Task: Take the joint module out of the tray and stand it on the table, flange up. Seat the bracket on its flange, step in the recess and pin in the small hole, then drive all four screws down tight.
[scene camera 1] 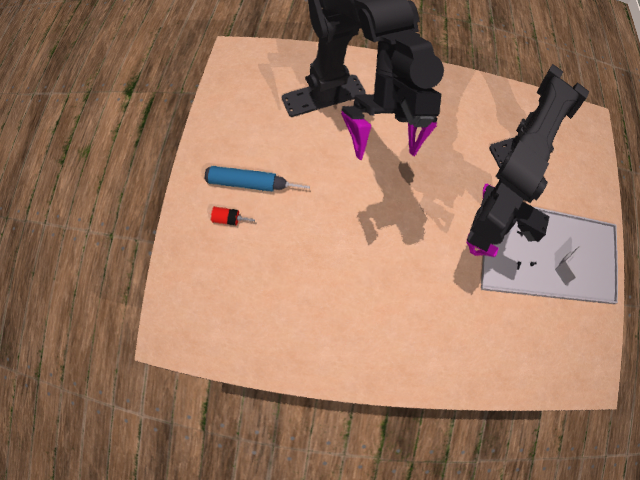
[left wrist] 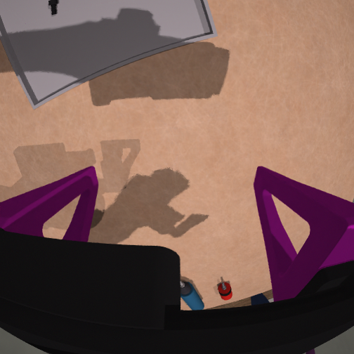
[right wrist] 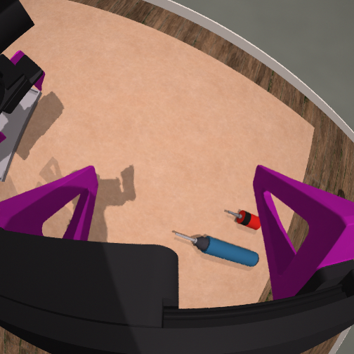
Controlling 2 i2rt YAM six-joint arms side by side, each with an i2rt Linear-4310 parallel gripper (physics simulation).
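Frame: origin at the left arm's base, x right, y ahead, z up, level; metres.
Seen in the pictures: right gripper, fingertip midpoint: [scene camera 1: 386,156]; right arm's base at its link origin: [scene camera 1: 323,95].
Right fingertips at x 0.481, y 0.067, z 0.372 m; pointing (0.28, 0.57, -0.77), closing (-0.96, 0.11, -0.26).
A point is followed by its place in that frame.
The joint module does not show in any view. The grey bracket [scene camera 1: 565,273] {x 0.065, y 0.346, z 0.040 m} lies in the right part of the tray [scene camera 1: 547,296] {x 0.126, y 0.373, z 0.011 m} [left wrist: 50,82] [right wrist: 19,120]. Small black screws [scene camera 1: 532,263] {x 0.134, y 0.283, z 0.014 m} [left wrist: 53,6] lie left of it in the tray; the left arm partly covers this area. My left gripper [scene camera 1: 478,219] {x 0.295, y 0.193, z 0.151 m} [left wrist: 175,174] is open and empty, above the table by the tray's left edge. My right gripper [scene camera 1: 386,156] {x 0.481, y 0.067, z 0.372 m} [right wrist: 175,174] is open and empty, high over the back middle of the table. A blue screwdriver [scene camera 1: 241,178] {x 0.696, y -0.132, z 0.039 m} [left wrist: 192,297] [right wrist: 232,251] lies on its side at the left.
A short red driver [scene camera 1: 224,215] {x 0.756, y -0.066, z 0.033 m} [left wrist: 225,291] [right wrist: 249,220] with a black band lies beside the blue one, nearer the picture's bottom in scene camera 1. The left arm reaches over the tray's upper left corner. Arm shadows fall on the middle of the table [scene camera 1: 310,320] {x 0.661, y 0.203, z 0.000 m}.
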